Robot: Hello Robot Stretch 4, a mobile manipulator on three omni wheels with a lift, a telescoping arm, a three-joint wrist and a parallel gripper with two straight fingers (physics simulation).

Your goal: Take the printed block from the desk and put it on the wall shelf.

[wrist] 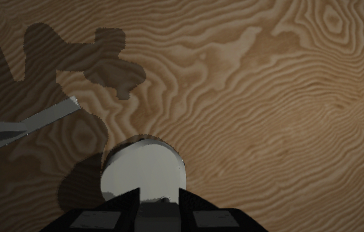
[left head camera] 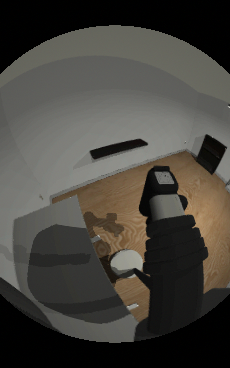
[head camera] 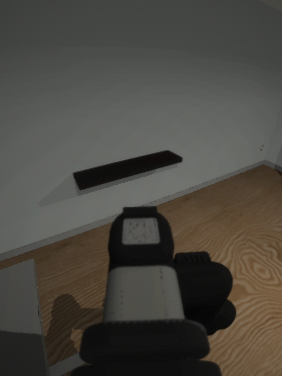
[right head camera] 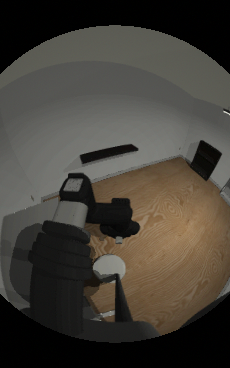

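The printed block point(right head camera: 119, 240) point(wrist: 158, 223) is a small grey piece between the two black fingers. My gripper point(right head camera: 119, 236) point(wrist: 159, 204) is shut on it and points down over the wooden floor, right of the desk. In the head camera view the arm hides the fingertips. The wall shelf point(head camera: 127, 170) point(left head camera: 119, 149) point(right head camera: 109, 153) is a dark, narrow board on the far wall, beyond my gripper and apart from it. The grey desk point(head camera: 17, 290) point(left head camera: 67, 215) point(right head camera: 15, 225) stands at the left, with the robot's shadow across it.
A pale round disc point(left head camera: 126, 262) point(right head camera: 111, 264) point(wrist: 145, 175) shows low down, below the arm. A grey bar point(wrist: 52, 114) lies low at the left in the wrist view. A dark open cabinet point(left head camera: 212, 153) point(right head camera: 206, 160) stands by the right wall.
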